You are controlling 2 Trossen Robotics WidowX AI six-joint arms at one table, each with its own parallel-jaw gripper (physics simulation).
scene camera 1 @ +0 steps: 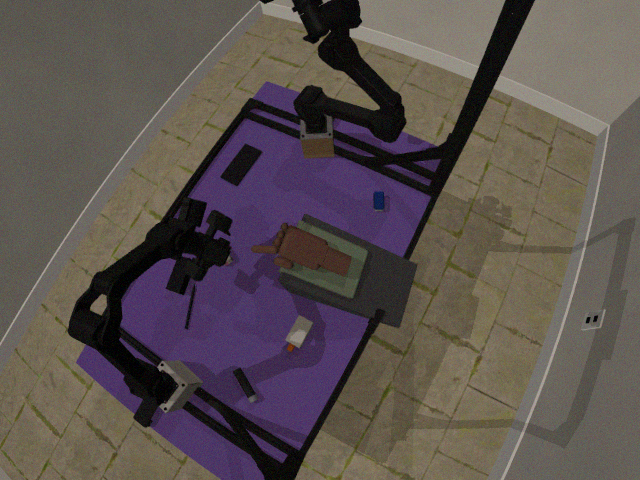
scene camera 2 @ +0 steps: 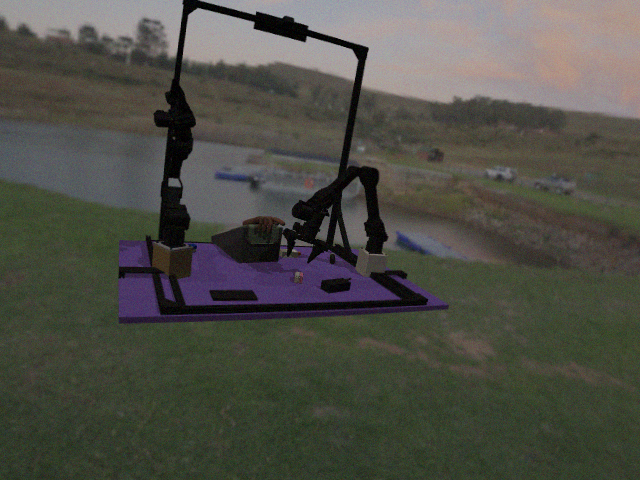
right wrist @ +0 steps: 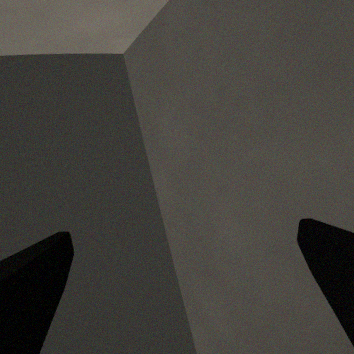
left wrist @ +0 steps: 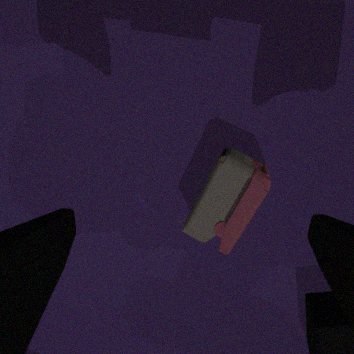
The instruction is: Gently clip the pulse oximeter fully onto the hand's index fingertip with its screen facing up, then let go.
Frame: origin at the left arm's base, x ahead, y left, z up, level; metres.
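Seen in the pictures: left gripper, fingertip midpoint: (scene camera 2: 297, 259) (left wrist: 194, 223); right gripper, fingertip midpoint: (scene camera 2: 177, 86) (right wrist: 186, 236); left arm's base, origin of the base link: (scene camera 1: 163, 386) (scene camera 2: 373, 251); right arm's base, origin of the base link: (scene camera 1: 316, 124) (scene camera 2: 173, 244).
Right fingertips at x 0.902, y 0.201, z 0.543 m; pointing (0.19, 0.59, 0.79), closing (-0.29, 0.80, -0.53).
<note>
Pixels of each thing's top centre, then the offset from my right fingertips to it. "spot": a spot on its surface instead.
- pulse oximeter, middle of its top: (left wrist: 224, 210) (scene camera 2: 299, 273) dx -0.522, dy -0.061, dz -0.616 m
- green pad, surface spot: (scene camera 1: 357, 268) spot: dx -0.342, dy -0.424, dz -0.546 m
- grey wedge, surface spot: (scene camera 1: 393, 289) spot: dx -0.322, dy -0.532, dz -0.604 m
- black box, middle of its top: (scene camera 1: 178, 273) (scene camera 2: 336, 281) dx -0.653, dy +0.010, dz -0.613 m
- dark pen, middle of its top: (scene camera 1: 189, 305) dx -0.706, dy -0.073, dz -0.639 m
- white box, middle of its top: (scene camera 1: 297, 334) (scene camera 2: 290, 250) dx -0.573, dy -0.388, dz -0.620 m
- black cylinder, middle of its top: (scene camera 1: 244, 385) dx -0.774, dy -0.355, dz -0.621 m
- blue item, middle of its top: (scene camera 1: 379, 198) dx -0.111, dy -0.349, dz -0.616 m
- black slab, middle of its top: (scene camera 2: 233, 294) (scene camera 1: 240, 163) dx -0.245, dy +0.111, dz -0.640 m
The pulse oximeter (scene camera 2: 298, 277) (left wrist: 217, 197), pale grey with a pink-red side, lies on its side on the purple mat. In scene camera 1 my left gripper mostly hides it. My left gripper (scene camera 1: 200, 250) (scene camera 2: 299, 257) (left wrist: 194, 223) is open above it, pointing down; in the left wrist view the oximeter lies between the fingertips, nearer the right one, below them. The brown hand (scene camera 1: 305, 248) (scene camera 2: 263, 222) rests on a green pad (scene camera 1: 357, 268), its index finger (scene camera 1: 263, 249) pointing out to the left in scene camera 1. My right gripper (right wrist: 186, 236) is open and empty, facing plain grey walls.
A grey wedge (scene camera 1: 393, 289) bears the pad. A black box (scene camera 2: 336, 285) (left wrist: 327, 310) and a dark pen (scene camera 1: 190, 310) lie near the left gripper. Also on the mat are a white box (scene camera 1: 300, 329), a black cylinder (scene camera 1: 244, 382), a blue item (scene camera 1: 378, 199) and a black slab (scene camera 1: 241, 164).
</note>
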